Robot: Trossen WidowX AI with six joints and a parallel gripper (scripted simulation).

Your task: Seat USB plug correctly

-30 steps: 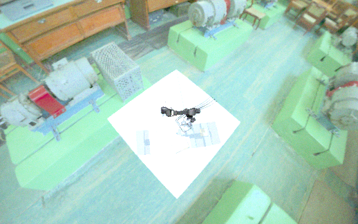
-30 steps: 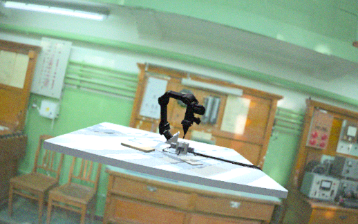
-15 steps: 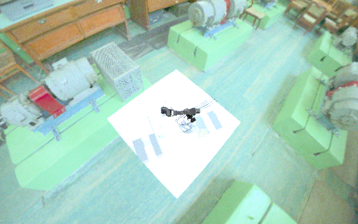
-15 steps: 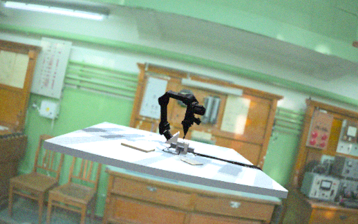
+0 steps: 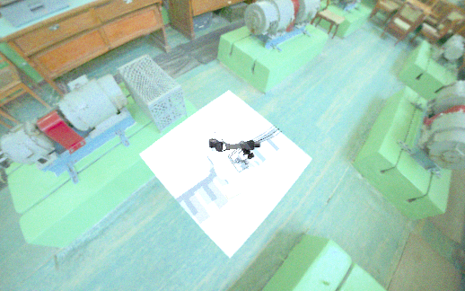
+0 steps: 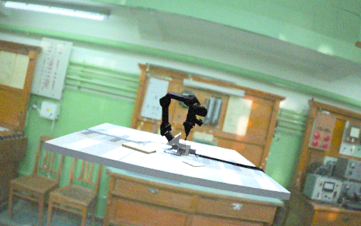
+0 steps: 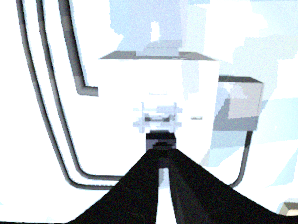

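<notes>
Right now my gripper tip is 2 cm above the dark USB plug. From my gripper tip the other things lie so: USB socket: 6 cm below.
</notes>
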